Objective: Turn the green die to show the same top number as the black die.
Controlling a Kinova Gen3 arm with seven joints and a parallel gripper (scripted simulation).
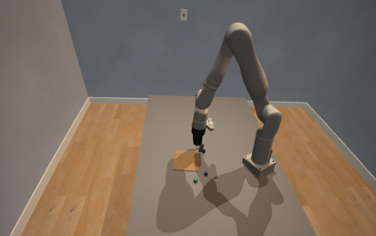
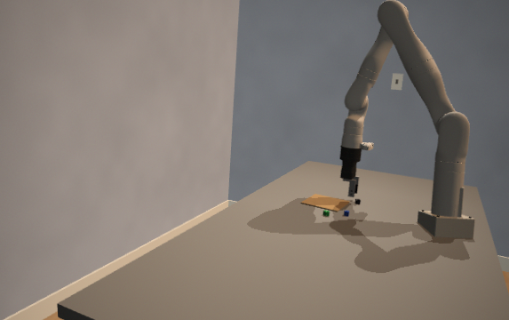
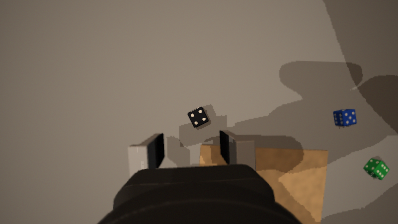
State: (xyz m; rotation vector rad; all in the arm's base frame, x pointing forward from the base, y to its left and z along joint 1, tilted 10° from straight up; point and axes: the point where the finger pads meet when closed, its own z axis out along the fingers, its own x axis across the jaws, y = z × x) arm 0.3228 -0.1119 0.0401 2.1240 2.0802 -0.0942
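Right now my hand is 20 mm past the black die, 10 mm to the right of it and 40 mm above it. The rest, counted from my hand: green die: 50 mm ahead, 200 mm to the left, 40 mm below; then blue die: 10 mm behind, 170 mm to the left, 40 mm below; then tan mat: 80 mm ahead, 70 mm to the left, 40 mm below.
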